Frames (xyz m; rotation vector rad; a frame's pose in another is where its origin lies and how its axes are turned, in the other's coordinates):
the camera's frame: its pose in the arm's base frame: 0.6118 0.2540 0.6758 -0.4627 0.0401 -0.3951
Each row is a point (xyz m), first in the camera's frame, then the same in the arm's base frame.
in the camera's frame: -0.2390 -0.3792 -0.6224
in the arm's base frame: 0.1752 -0.2320 0.2740
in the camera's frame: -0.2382 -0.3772 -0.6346
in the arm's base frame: 0.1751 -0.2359 0.2622
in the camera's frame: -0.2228 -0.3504 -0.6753
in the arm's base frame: 0.1939 -0.2371 0.2147
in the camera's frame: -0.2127 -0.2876 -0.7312
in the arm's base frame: 0.2189 -0.2133 0.1374
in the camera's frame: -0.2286 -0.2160 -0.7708
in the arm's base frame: 0.2251 -0.1654 0.0695
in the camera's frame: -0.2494 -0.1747 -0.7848
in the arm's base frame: 0.2191 -0.1296 0.0376
